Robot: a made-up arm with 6 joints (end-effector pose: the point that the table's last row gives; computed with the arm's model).
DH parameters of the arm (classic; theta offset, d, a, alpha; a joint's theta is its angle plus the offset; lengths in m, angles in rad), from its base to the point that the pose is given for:
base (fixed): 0.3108 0 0.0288 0
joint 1: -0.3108 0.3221 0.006 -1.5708
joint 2: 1.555 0 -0.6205 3.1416
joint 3: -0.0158 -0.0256 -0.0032 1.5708
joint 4: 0 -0.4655 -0.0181 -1.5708
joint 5: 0 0.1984 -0.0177 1.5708
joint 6: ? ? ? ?
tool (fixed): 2.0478 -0.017 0 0
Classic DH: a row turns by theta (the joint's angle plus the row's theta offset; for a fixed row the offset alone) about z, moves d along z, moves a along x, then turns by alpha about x.
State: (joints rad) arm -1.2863 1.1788 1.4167 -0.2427 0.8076 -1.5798
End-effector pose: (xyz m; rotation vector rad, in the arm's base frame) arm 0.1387 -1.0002 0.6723 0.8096 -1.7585 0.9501
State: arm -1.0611 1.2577 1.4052 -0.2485 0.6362 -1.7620
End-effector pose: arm 0.3715 -0.9788 0.5909 1.3641 -1.7825 1.0039
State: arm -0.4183 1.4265 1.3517 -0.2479 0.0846 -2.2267
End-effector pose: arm 0.9369 -0.6058 0.3914 -2.7528 1.3650 -0.4227
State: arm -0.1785 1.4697 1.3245 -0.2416 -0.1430 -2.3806
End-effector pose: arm 1.0646 -0.3758 0.3295 -2.7967 0.9768 0.0702
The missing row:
joint 6: 0.868 -0.0052 -0.0161 -1.8377
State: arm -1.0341 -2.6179 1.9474 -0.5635 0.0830 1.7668
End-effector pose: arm -0.3398 0.3229 -0.6678 0.9287 1.6879 -0.0373
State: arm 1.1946 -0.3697 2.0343 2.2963 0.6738 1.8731
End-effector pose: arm -0.3826 -0.5531 1.1026 -0.9085 -0.3427 -2.0382
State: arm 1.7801 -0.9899 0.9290 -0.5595 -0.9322 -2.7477
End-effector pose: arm 0.3275 -0.5471 1.1424 -0.9928 -1.6904 -0.0645
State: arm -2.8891 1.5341 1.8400 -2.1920 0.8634 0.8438
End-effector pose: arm -1.0256 -0.3851 0.3449 -0.8286 -2.5596 -1.5146
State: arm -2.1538 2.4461 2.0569 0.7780 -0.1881 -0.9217
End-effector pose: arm -0.5318 -0.7153 -0.1713 1.0128 -0.7495 -1.7196
